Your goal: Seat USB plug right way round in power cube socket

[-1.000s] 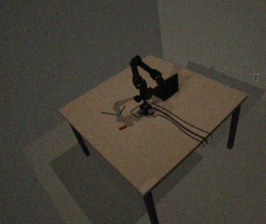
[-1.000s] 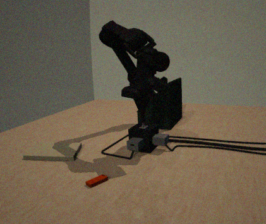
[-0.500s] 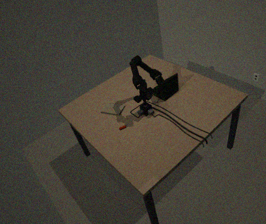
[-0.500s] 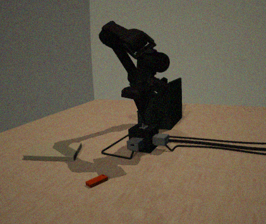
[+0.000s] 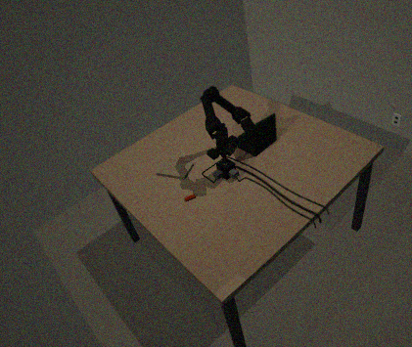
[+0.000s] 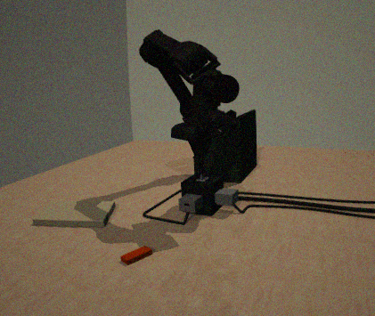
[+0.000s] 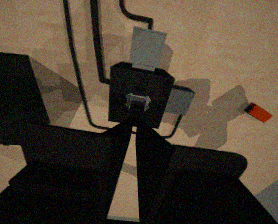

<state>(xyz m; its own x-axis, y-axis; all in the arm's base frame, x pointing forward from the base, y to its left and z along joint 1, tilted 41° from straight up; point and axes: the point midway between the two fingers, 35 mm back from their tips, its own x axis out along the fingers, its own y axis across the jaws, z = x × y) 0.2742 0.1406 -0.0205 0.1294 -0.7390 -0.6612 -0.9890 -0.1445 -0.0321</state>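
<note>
Right now my gripper tip is 20 mm above the USB plug. Round my gripper tip: orange block 270 mm ahead, 20 mm to the left, 110 mm below.
</note>
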